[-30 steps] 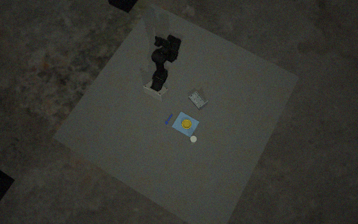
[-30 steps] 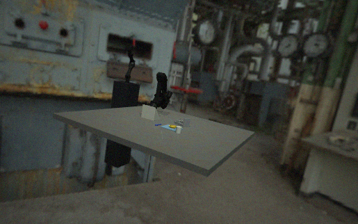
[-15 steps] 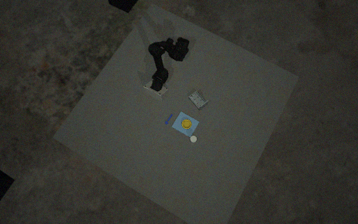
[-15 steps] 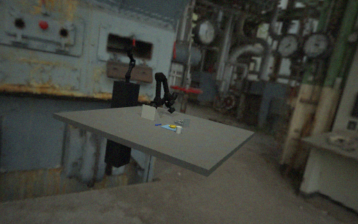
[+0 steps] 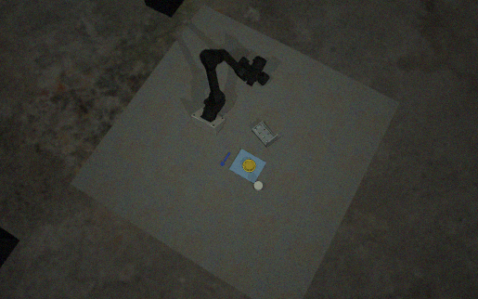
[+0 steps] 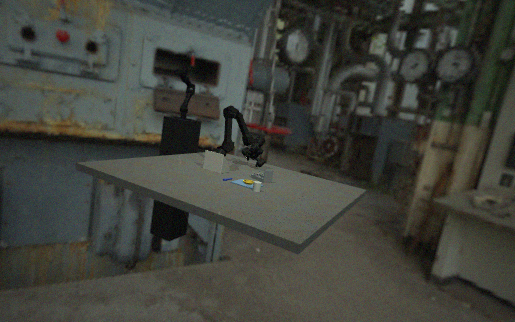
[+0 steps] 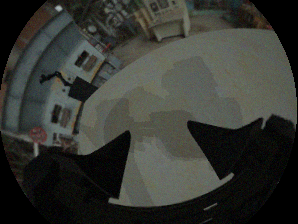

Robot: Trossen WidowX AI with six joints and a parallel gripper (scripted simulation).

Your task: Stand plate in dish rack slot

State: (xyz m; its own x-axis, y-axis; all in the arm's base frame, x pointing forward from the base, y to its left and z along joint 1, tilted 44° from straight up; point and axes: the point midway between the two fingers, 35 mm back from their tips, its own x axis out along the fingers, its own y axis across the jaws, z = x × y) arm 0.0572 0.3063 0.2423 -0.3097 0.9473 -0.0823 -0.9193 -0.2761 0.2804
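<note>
Now: the yellow plate 26 cm ahead of my gripper tip, 51 cm to the right of it and 1 cm below it. From my gripper tip the other things lie so: grey dish rack: 24 cm ahead, 32 cm to the right; blue utensil: 13 cm ahead, 55 cm to the right, 2 cm below; light blue mat: 25 cm ahead, 51 cm to the right, 2 cm below.
</note>
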